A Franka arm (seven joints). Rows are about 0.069 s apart.
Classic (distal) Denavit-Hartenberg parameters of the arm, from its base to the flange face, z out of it. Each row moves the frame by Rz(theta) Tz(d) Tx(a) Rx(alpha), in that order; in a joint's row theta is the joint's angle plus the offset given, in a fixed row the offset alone. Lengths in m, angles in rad.
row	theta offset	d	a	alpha
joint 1	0	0.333	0	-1.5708
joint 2	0	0	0	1.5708
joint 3	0	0.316	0.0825	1.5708
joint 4	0	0	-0.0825	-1.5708
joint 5	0	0.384	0	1.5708
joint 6	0	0	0.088	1.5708
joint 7	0	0.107	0	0
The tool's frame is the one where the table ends.
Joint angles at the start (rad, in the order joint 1, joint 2, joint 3, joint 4, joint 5, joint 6, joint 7):
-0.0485, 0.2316, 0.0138, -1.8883, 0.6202, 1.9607, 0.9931
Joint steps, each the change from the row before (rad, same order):
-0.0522, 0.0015, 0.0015, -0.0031, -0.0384, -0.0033, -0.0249
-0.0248, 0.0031, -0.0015, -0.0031, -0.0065, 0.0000, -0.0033
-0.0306, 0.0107, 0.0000, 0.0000, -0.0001, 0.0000, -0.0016
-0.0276, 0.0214, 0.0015, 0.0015, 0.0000, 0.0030, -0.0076
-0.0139, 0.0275, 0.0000, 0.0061, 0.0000, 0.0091, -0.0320
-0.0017, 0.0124, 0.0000, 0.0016, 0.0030, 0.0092, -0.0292
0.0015, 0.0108, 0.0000, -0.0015, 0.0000, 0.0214, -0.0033
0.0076, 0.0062, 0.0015, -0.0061, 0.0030, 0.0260, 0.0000
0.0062, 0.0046, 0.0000, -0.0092, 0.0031, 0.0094, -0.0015
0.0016, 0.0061, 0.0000, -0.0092, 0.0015, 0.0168, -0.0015
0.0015, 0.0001, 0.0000, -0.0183, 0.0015, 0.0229, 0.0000
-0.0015, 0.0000, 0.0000, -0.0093, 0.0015, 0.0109, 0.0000
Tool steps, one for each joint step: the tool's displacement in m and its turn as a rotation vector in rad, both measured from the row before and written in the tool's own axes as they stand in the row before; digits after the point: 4 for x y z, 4 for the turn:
0.0276, 0.0094, -0.0143, 0.0005, 0.0305, 0.0059
0.0146, 0.0052, -0.0053, 0.0049, 0.0055, 0.0199
0.0184, 0.0050, -0.0039, 0.0070, -0.0011, 0.0300
0.0195, 0.0038, 0.0020, 0.0001, -0.0035, 0.0248
0.0152, 0.0003, 0.0065, -0.0024, -0.0012, -0.0093
0.0050, -0.0007, 0.0044, 0.0014, -0.0003, -0.0211
0.0043, -0.0012, 0.0047, 0.0062, 0.0088, 0.0016
-0.0002, -0.0018, 0.0061, 0.0078, 0.0088, -0.0004
-0.0001, 0.0011, 0.0071, -0.0051, -0.0014, 0.0014
0.0032, 0.0015, 0.0058, 0.0008, 0.0043, 0.0053
0.0029, 0.0035, 0.0057, 0.0029, 0.0074, 0.0084
0.0025, 0.0022, 0.0022, 0.0024, 0.0030, 0.0065

